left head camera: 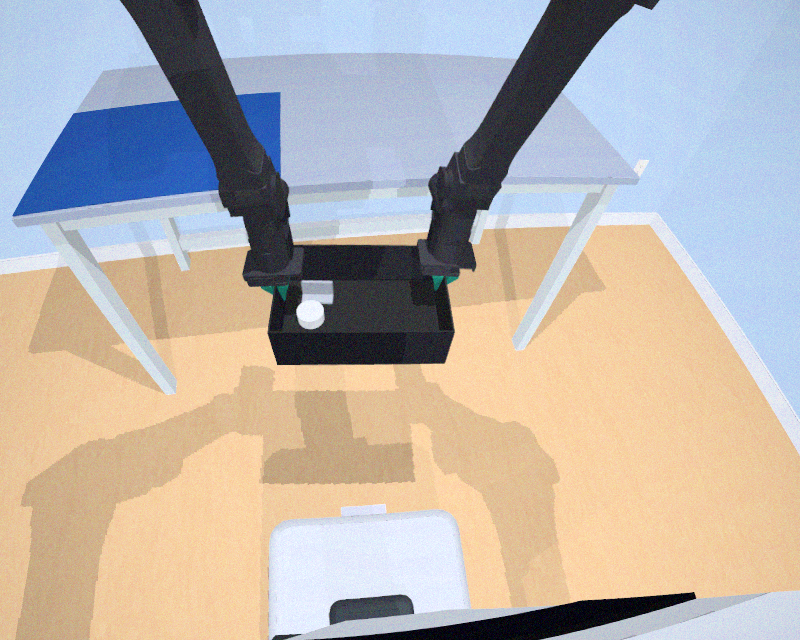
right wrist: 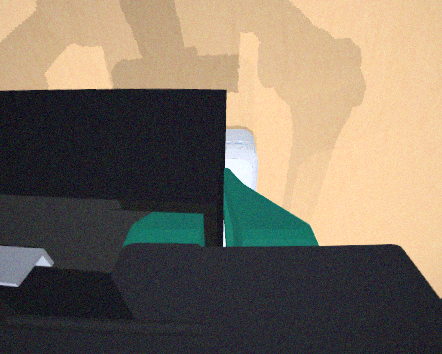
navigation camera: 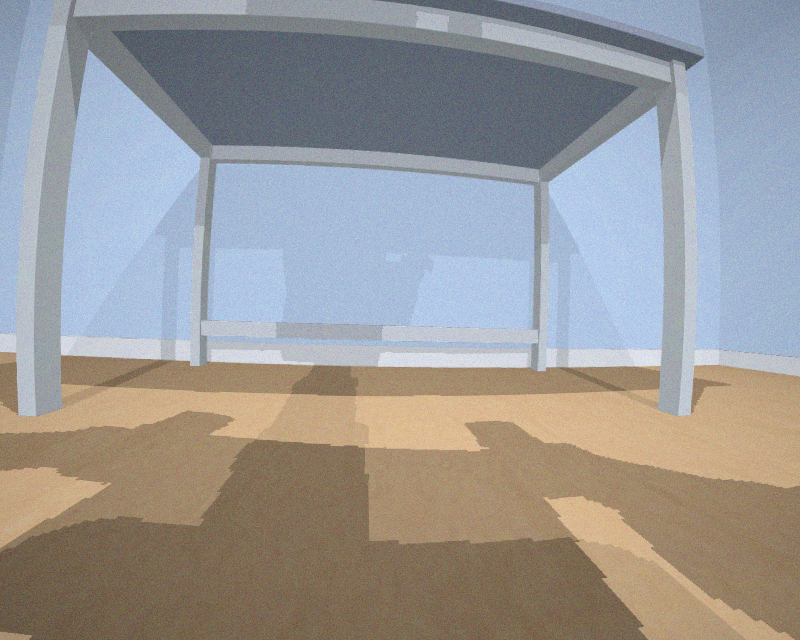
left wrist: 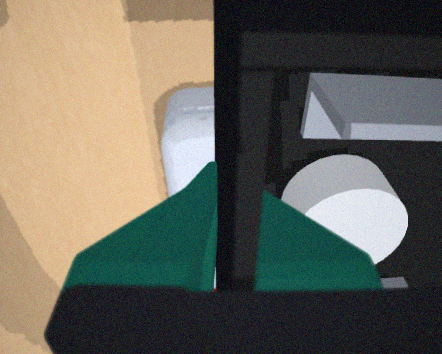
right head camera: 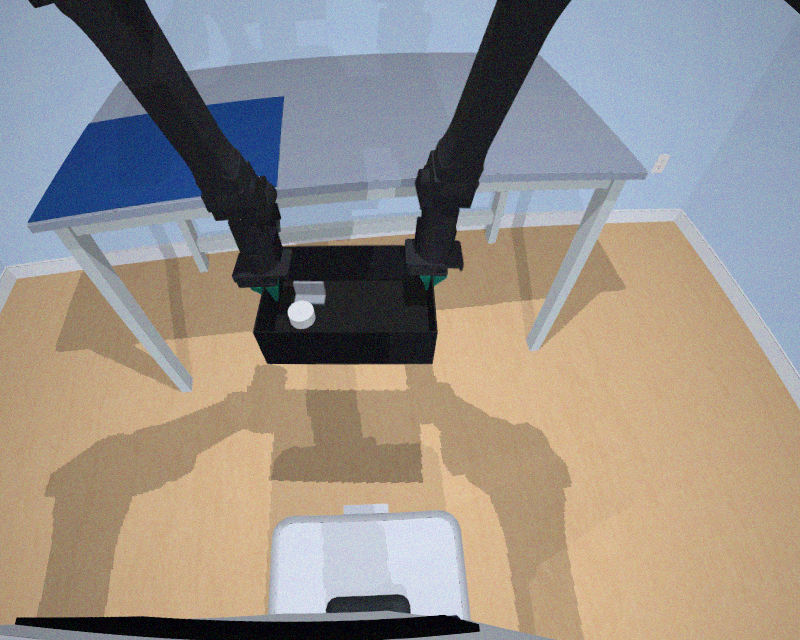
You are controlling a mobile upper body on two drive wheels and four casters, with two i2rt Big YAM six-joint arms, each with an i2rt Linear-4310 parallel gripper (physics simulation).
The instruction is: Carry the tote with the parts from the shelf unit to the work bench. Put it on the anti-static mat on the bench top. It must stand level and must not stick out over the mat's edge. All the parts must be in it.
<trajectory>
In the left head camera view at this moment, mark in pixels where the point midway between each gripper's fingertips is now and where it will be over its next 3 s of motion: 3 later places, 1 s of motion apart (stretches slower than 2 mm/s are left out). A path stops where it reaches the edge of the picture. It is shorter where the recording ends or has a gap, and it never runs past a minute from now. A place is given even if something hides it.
My left gripper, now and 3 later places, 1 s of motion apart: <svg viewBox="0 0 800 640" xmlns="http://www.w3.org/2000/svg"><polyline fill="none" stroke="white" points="283,298 264,180 262,187 142,222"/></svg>
My right gripper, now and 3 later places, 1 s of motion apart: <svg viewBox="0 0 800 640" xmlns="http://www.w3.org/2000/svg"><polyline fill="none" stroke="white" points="436,288 461,176 461,180 293,176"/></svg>
</trajectory>
